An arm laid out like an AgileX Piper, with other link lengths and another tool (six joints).
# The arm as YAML. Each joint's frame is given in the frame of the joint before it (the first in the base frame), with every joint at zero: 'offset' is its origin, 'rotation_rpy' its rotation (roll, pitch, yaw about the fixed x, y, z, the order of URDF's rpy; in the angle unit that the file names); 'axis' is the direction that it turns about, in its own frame. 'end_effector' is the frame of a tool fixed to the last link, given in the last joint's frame.
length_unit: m
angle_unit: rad
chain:
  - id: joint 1
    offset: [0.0, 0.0, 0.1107]
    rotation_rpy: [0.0, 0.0, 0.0]
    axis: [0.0, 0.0, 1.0]
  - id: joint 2
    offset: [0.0, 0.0, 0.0]
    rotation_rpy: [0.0, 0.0, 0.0]
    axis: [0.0, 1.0, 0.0]
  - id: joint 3
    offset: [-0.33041, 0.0, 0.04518]
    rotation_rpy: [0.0, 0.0, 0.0]
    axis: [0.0, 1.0, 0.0]
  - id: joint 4
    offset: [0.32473, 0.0, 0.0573]
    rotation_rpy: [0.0, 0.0, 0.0]
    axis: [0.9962, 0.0, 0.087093]
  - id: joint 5
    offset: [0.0, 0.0, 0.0]
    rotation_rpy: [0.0, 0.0, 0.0]
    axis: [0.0, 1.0, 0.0]
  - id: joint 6
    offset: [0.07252, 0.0, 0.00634]
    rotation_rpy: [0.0, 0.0, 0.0]
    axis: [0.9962, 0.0, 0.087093]
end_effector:
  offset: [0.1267, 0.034, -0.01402]
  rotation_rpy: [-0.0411, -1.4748, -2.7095]
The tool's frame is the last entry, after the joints.
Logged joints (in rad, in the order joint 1, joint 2, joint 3, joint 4, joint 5, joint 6), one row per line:
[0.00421, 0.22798, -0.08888, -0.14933, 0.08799, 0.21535]
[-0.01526, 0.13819, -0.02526, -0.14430, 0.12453, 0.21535]
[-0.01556, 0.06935, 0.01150, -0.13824, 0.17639, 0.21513]
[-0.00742, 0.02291, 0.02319, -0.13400, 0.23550, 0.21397]
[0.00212, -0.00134, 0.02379, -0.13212, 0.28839, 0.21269]
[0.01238, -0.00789, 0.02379, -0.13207, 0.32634, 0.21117]
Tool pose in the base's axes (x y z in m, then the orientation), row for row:
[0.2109, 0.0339, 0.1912, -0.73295, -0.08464, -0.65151, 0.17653]
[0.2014, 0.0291, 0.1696, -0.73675, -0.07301, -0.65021, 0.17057]
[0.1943, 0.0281, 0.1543, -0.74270, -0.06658, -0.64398, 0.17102]
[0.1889, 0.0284, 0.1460, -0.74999, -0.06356, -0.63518, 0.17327]
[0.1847, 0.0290, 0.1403, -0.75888, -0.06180, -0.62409, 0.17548]
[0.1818, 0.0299, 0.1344, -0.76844, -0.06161, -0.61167, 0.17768]
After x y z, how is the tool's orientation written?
As a quaternion, x y z w.
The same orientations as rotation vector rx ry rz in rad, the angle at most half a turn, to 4 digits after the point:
[-2.0751, -0.2396, -1.8445]
[-2.0927, -0.2074, -1.8469]
[-2.1090, -0.1891, -1.8287]
[-2.1271, -0.1803, -1.8015]
[-2.1497, -0.1751, -1.7679]
[-2.1742, -0.1743, -1.7306]

